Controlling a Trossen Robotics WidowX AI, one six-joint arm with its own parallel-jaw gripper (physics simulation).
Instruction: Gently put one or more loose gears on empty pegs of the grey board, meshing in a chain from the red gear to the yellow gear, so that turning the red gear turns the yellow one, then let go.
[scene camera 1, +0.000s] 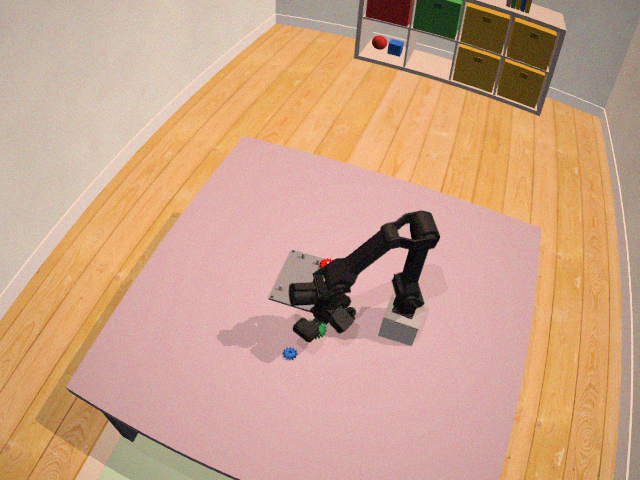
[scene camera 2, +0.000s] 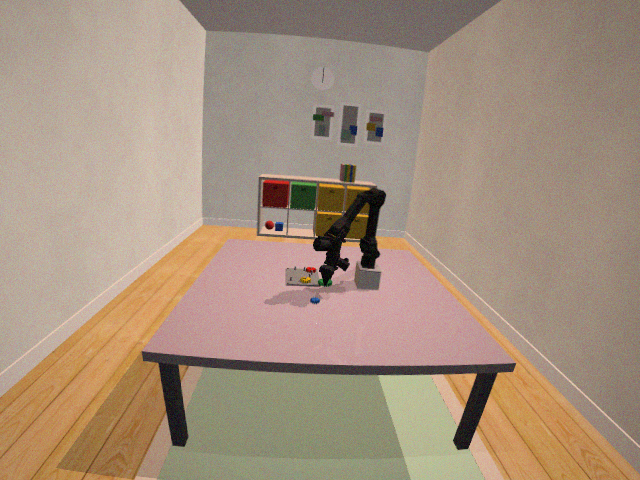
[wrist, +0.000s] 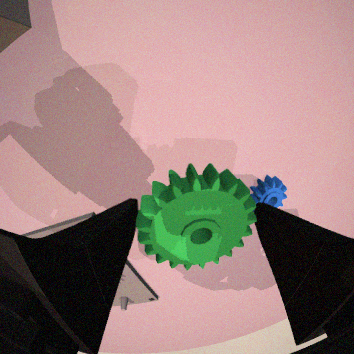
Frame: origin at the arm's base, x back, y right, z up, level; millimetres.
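Seen in the pictures: gripper, fingertip midpoint: (scene camera 1: 316, 330) (scene camera 2: 326, 283) (wrist: 198, 208); arm's base, link origin: (scene camera 1: 405, 306) (scene camera 2: 367, 265).
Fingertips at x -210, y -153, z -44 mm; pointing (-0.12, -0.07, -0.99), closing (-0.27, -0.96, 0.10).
Observation:
Offsets run from my fingertips to a thing's top centre. "*": to the spot under its first point. Level surfaces: height alone.
My gripper (scene camera 1: 323, 326) (wrist: 198, 208) is shut on the green gear @[dy +2, dx -8, dz +13 mm] (scene camera 1: 321, 329) (scene camera 2: 324, 282) (wrist: 200, 225), with a fingertip against each side of its teeth. The gear is held slightly tilted, above the table beside the board. The small blue gear @[dy -74, dx -50, dz -45 mm] (scene camera 1: 290, 353) (scene camera 2: 314, 300) (wrist: 270, 192) lies loose on the table. The grey board @[dy +191, dx -115, dz -31 mm] (scene camera 1: 294, 276) (scene camera 2: 295, 279) (wrist: 135, 290) has bare pegs on its left part. The red gear @[dy +269, dx -74, dz -37 mm] (scene camera 1: 326, 262) (scene camera 2: 310, 269) is at its back right, and the yellow gear @[* dy +107, dx -94, dz -40 mm] (scene camera 2: 306, 280) is near its front edge. The arm hides the yellow gear in the first scene view.
The arm's grey base block (scene camera 1: 399, 329) (scene camera 2: 367, 277) stands on the pink table @[dz -62 mm] (scene camera 1: 413, 403) (scene camera 2: 330, 330), right of the board. The arm reaches over the board's right part. A shelf unit with coloured bins stands far behind the table.

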